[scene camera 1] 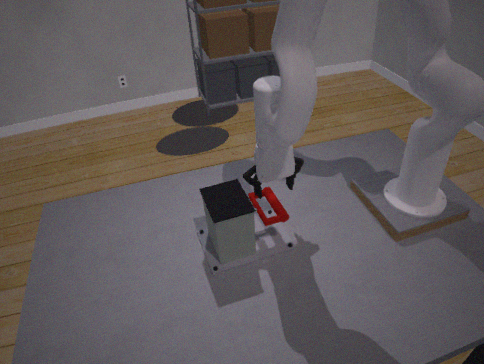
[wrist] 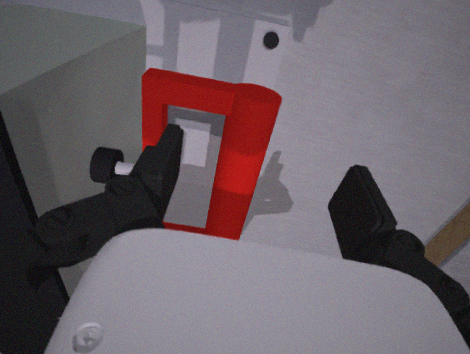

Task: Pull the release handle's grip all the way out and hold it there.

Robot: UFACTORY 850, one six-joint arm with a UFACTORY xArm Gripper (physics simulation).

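The release handle is a red rectangular frame with a thick round grip bar (scene camera 1: 279, 204) (wrist: 245, 160) on the side away from a pale green-grey box (scene camera 1: 231, 237) (wrist: 100, 90) with a black top. The box stands on a light base plate (wrist: 262, 67). My gripper (scene camera 1: 275, 190) (wrist: 262, 168) is open and empty. In the wrist view, its left finger overlaps the frame's opening, and its right finger is out past the grip bar, with space between them. Whether the left fingertip is inside the opening or above it is unclear. My gripper's body hides the frame's near left corner.
A black knob (wrist: 106, 165) on a white shaft shows beside the box. The arm's base stands on a wood-edged slab (scene camera 1: 370, 205) at the right of the grey mat (scene camera 1: 125, 300). A shelf rack (scene camera 1: 194, 50) with boxes stands behind by the wall.
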